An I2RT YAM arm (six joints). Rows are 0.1 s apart.
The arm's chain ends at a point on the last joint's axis. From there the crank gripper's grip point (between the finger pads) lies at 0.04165 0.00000 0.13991 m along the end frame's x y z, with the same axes.
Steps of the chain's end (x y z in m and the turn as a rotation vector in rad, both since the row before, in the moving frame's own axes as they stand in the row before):
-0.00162 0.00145 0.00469 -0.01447 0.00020 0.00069
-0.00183 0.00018 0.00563 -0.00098 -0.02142 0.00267
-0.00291 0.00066 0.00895 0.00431 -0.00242 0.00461
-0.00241 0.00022 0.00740 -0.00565 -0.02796 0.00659
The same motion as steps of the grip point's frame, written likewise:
-0.00159 0.00350 0.00467 -0.01447 0.00020 0.00069
-0.00484 0.00042 0.00649 -0.00098 -0.02142 0.00267
-0.00325 0.00025 0.00905 0.00431 -0.00242 0.00461
-0.00634 0.00128 0.00851 -0.00565 -0.02796 0.00659

